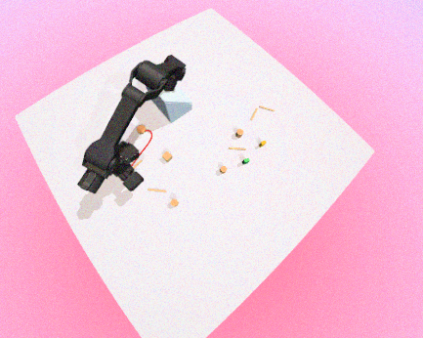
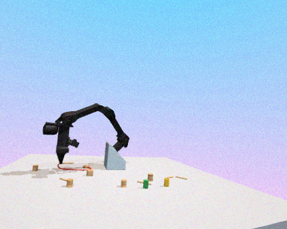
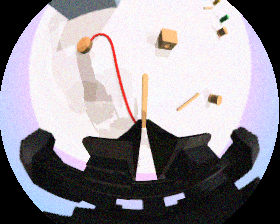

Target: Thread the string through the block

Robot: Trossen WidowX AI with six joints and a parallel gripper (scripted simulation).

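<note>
My gripper tip is 15 cm to the right of the wooden block, 5 cm short of it and 4 cm above it. From my gripper tip the other things lie so: green piece 36 cm to the left, 31 cm ahead, 4 cm below; then thin wooden stick 1 cm to the left; then round wooden button 16 cm to the left, 14 cm behind, 5 cm below.
</note>
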